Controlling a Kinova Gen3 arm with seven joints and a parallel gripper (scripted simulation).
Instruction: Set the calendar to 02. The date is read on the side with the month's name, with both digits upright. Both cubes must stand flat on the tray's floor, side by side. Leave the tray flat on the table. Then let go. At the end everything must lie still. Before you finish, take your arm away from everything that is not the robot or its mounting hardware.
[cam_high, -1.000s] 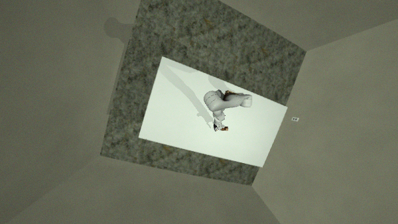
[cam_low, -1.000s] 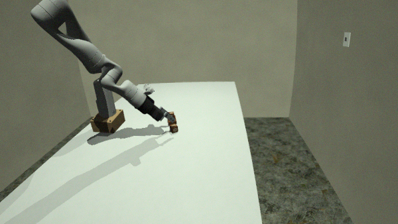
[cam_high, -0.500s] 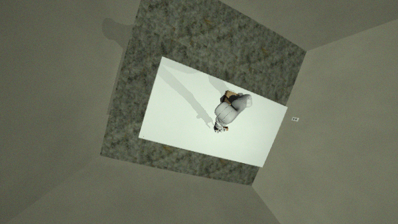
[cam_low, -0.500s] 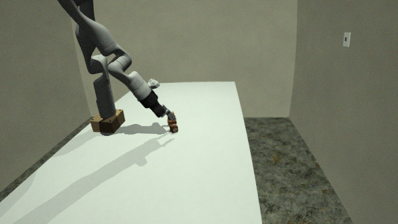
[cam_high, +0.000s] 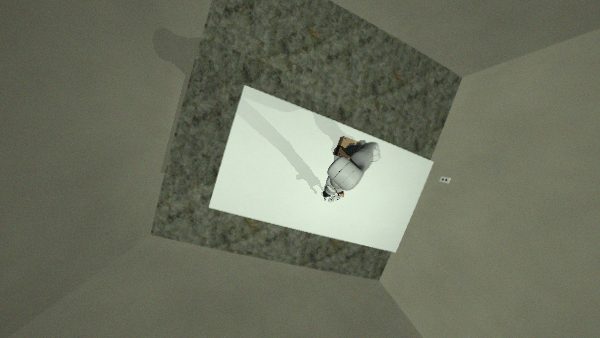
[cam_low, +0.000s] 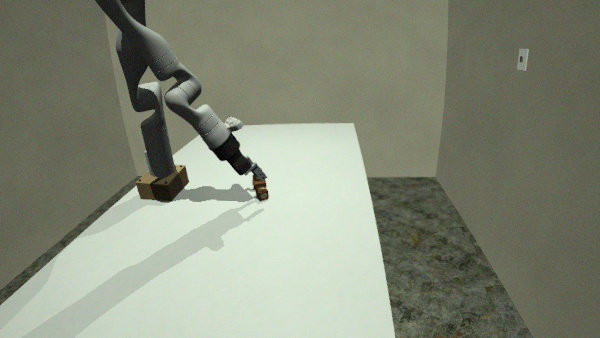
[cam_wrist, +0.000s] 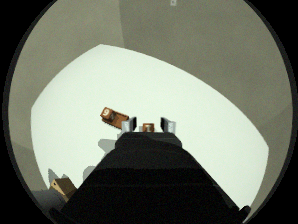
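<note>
Right now my hand is 8 cm above the brown calendar cube and 1 cm short of it. Also, from my hand: brown tray: 11 cm to the left, 8 cm below, 3 cm behind.
</note>
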